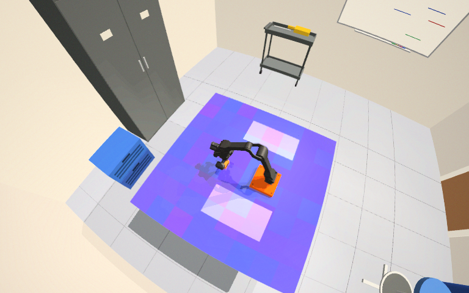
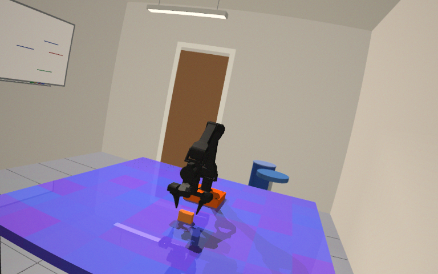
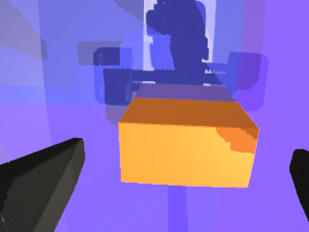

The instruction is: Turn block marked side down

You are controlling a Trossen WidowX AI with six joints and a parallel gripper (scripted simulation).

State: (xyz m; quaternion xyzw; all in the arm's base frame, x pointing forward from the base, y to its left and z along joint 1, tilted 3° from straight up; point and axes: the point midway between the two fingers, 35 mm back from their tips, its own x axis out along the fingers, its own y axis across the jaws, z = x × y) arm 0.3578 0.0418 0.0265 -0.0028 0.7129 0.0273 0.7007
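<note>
Now: the block 30 mm below my gripper tip and 10 mm behind it.
</note>
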